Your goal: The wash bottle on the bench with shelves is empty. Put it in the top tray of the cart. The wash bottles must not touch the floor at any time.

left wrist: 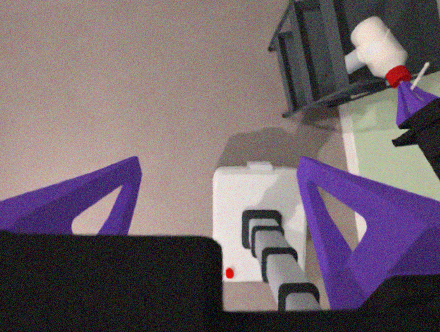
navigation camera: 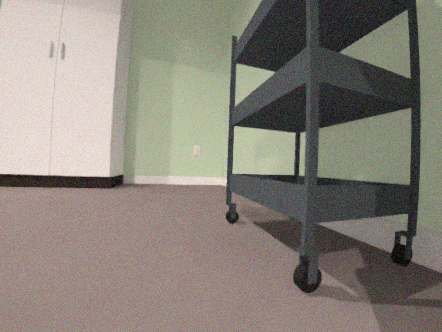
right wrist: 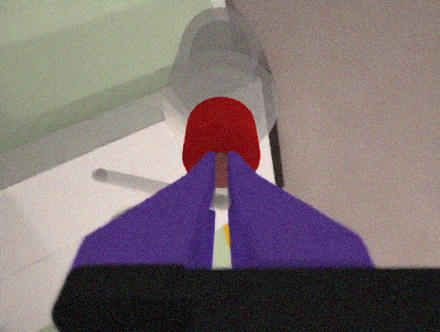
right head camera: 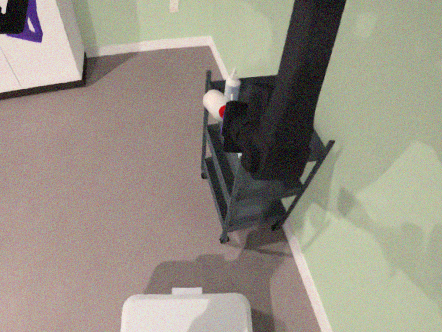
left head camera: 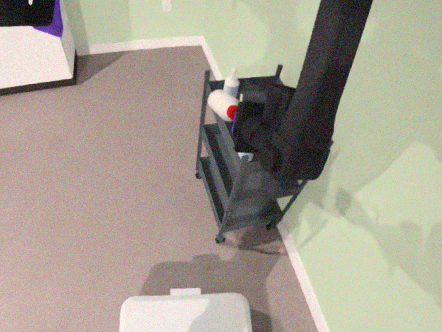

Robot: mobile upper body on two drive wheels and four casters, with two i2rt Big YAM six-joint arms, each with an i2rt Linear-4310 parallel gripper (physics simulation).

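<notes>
The wash bottle with a red cap [left head camera: 222, 104] [right head camera: 215, 103] [left wrist: 382, 50] [right wrist: 221, 120] is held on its side, well tilted, and overlaps the top tray of the dark grey cart [left head camera: 232, 200] [left wrist: 332, 40] [navigation camera: 311, 150] in the head views. Its height above the tray is hard to tell. My right gripper [left wrist: 402, 83] [right wrist: 221, 164] is shut on its tube just by the cap. A white-nozzled bottle [left head camera: 231, 85] [right head camera: 232, 87] stands at the tray's far left corner. Another bottle [left head camera: 246, 156] [left wrist: 354, 61] is mostly hidden. My left gripper [left wrist: 219, 165] is open and empty.
A white cabinet [left head camera: 37, 60] [right head camera: 45, 50] [navigation camera: 30, 90] stands at the left. A green wall [left head camera: 390, 200] [right head camera: 390, 200] runs close along the cart's right side. The white robot base [left head camera: 185, 315] [right head camera: 185, 315] [left wrist: 235, 190] is in front of the cart.
</notes>
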